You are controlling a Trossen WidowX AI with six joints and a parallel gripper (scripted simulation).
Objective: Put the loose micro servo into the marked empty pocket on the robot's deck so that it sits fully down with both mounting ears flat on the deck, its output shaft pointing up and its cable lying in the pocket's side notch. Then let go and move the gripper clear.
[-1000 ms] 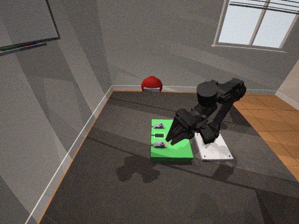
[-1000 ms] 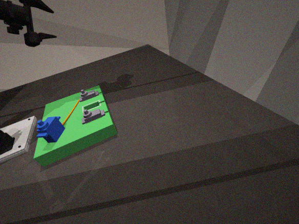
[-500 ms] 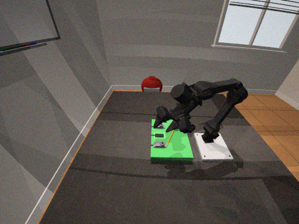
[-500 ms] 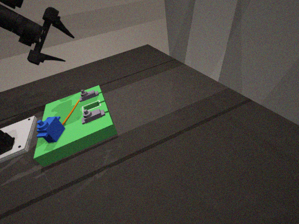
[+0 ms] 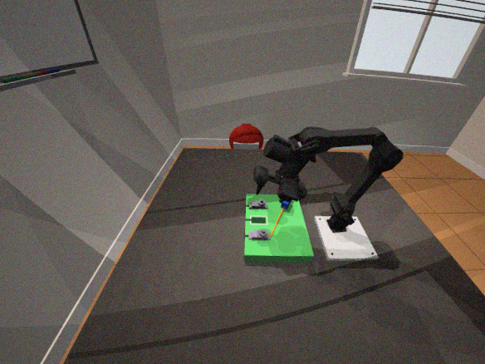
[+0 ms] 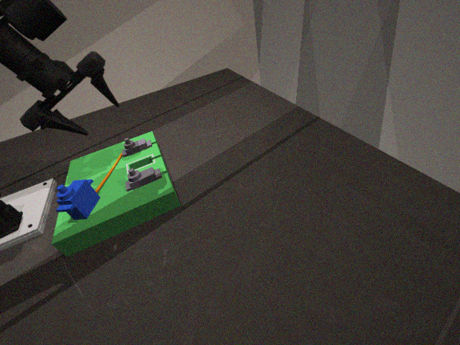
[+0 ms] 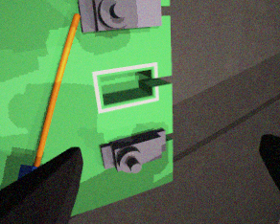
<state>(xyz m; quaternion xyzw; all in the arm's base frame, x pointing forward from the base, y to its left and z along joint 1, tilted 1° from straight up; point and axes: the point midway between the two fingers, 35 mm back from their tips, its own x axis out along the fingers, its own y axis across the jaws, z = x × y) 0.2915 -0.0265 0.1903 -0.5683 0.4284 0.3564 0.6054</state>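
The green deck lies 160 mm below my gripper tip and 80 mm behind it.
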